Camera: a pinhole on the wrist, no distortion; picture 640 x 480 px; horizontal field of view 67.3 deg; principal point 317.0 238.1 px. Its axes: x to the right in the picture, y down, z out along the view. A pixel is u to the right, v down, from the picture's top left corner.
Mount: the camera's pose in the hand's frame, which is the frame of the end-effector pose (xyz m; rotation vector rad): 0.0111 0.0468 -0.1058 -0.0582 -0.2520 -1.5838
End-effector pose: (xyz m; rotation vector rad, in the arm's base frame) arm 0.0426 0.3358 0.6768 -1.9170 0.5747 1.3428
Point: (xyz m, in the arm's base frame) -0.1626 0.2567 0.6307
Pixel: 41 185
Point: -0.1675 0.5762 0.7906
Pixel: 526 76
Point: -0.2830 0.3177 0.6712
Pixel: 131 113
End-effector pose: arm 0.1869 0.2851 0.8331 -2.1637 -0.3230 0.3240
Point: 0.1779 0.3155 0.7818
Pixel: 487 292
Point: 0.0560 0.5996 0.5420
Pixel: 413 307
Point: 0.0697 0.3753 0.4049
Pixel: 176 251
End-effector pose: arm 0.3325 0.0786 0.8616 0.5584 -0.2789 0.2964
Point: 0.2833 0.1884 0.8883
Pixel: 25 150
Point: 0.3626 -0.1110 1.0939
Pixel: 549 381
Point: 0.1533 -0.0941 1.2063
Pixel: 376 210
